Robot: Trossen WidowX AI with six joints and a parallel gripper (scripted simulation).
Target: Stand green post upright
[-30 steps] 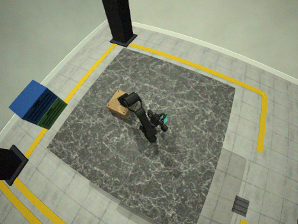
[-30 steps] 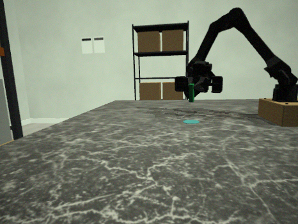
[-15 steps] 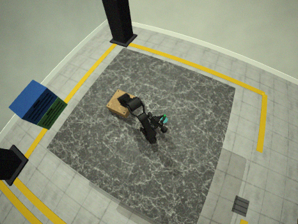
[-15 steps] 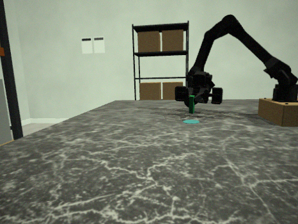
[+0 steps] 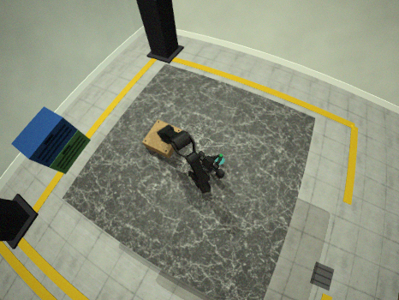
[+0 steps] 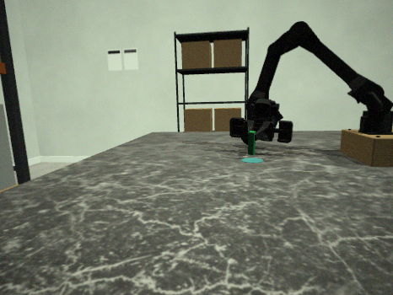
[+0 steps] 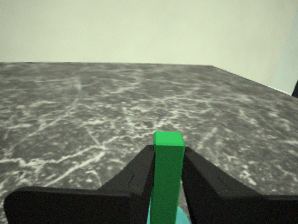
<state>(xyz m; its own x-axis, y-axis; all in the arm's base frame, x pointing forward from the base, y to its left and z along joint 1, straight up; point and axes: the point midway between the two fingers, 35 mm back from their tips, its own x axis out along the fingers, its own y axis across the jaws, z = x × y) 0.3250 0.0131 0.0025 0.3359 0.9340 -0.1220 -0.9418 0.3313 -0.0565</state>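
My hand is 70 mm above the cyan circle, 30 mm to the right of it and 10 mm short of it. The rest, counted from my hand: green post (30 mm to the left, 20 mm below, 10 mm ahead).
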